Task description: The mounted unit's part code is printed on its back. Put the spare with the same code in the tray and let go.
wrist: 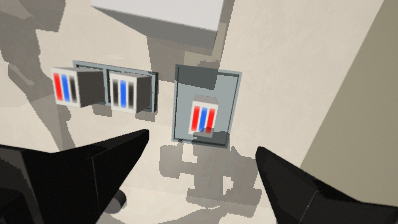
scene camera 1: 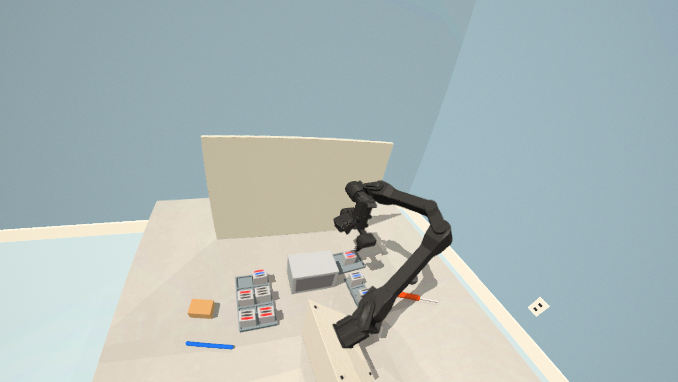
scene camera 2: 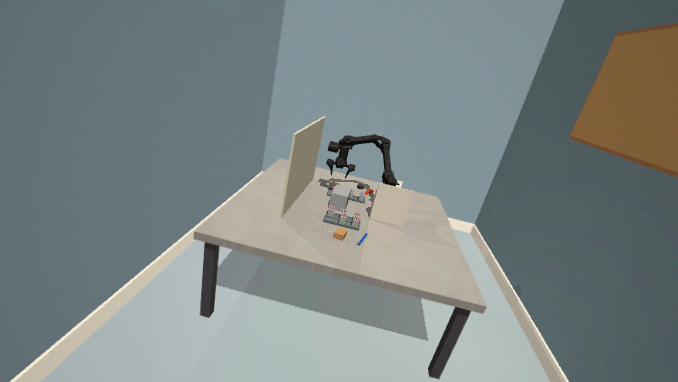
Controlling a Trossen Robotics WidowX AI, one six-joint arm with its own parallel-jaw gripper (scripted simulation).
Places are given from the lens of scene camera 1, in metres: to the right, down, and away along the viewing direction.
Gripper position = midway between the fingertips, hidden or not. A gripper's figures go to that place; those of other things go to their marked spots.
my gripper (scene camera 1: 352, 242): 0.05, 0.20, 0.85
grey mounted unit (scene camera 1: 309, 271): -0.10, 0.27, 0.73
